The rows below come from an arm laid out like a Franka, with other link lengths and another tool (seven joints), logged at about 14 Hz.
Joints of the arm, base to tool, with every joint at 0 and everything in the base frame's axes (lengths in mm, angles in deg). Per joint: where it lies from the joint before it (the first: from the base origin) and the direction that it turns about. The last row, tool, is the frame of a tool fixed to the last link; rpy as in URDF.
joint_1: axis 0 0 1 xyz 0.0 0.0 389.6
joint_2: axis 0 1 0 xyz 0.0 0.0 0.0
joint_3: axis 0 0 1 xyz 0.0 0.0 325.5
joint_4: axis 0 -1 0 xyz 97.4 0.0 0.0
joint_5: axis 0 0 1 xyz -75.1 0.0 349.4
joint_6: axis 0 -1 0 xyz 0.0 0.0 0.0
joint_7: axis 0 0 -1 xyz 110.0 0.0 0.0
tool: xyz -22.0 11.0 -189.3 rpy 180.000 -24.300 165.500
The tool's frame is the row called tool.
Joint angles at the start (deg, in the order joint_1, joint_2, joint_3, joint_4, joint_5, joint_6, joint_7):
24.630, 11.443, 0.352, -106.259, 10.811, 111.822, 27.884
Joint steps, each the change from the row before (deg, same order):
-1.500, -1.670, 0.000, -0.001, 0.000, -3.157, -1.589
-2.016, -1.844, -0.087, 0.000, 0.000, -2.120, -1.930
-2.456, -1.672, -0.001, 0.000, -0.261, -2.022, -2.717
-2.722, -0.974, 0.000, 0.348, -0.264, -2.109, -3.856
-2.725, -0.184, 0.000, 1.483, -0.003, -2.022, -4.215
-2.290, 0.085, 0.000, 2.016, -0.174, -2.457, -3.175
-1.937, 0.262, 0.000, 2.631, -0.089, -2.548, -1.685
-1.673, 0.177, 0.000, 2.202, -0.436, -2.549, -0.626
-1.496, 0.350, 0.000, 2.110, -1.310, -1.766, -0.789
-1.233, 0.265, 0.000, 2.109, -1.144, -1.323, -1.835
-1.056, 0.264, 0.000, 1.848, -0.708, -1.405, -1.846
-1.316, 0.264, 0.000, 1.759, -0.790, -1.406, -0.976
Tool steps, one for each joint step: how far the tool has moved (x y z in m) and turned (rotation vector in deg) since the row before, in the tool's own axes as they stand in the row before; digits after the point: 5 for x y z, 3 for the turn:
0.00585, -0.01668, -0.01275, 0.746, 1.131, -0.120
0.00277, -0.01895, -0.01852, -0.201, 0.195, -0.318
0.00030, -0.02241, -0.01828, 0.139, 0.070, -0.693
-0.00335, -0.02425, -0.01579, 0.644, 0.403, -1.352
-0.00481, -0.02110, -0.01824, 0.345, 0.180, -1.881
-0.00179, -0.01806, -0.01711, 0.397, 0.270, -1.264
0.00069, -0.01391, -0.01857, -0.191, 0.019, -0.334
0.00184, -0.01383, -0.01462, -0.062, 0.211, 0.655
-0.00119, -0.01479, -0.01418, 0.656, -0.574, 0.677
-0.00019, -0.01268, -0.01455, 0.935, -0.953, -0.551
0.00087, -0.01093, -0.01130, 0.777, -0.449, -0.733
0.00032, -0.01368, -0.01092, 0.361, -0.382, 0.371

